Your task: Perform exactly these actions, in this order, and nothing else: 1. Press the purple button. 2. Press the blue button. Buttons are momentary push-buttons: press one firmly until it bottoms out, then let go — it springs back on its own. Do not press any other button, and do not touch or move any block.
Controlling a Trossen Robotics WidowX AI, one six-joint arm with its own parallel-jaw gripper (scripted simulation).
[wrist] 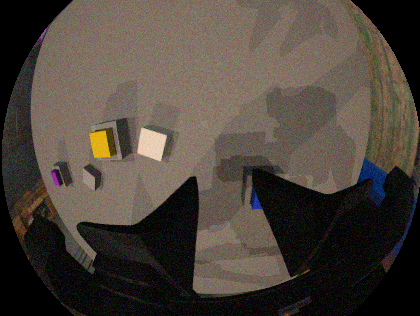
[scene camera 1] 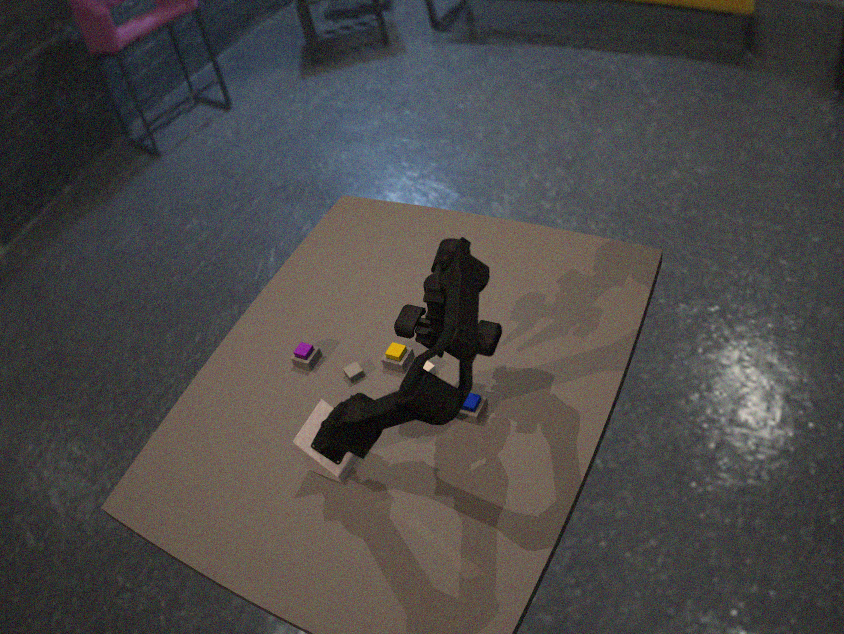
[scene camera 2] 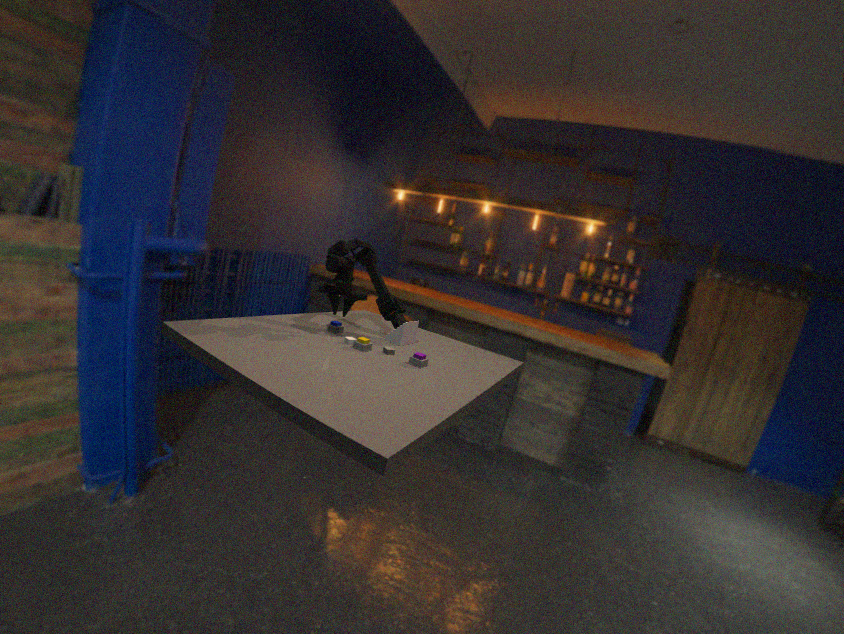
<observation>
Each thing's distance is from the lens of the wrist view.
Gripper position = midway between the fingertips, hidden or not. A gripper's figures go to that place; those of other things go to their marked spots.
my gripper point(wrist: 225, 178): 10 cm
white block point(wrist: 153, 143): 17 cm
</observation>
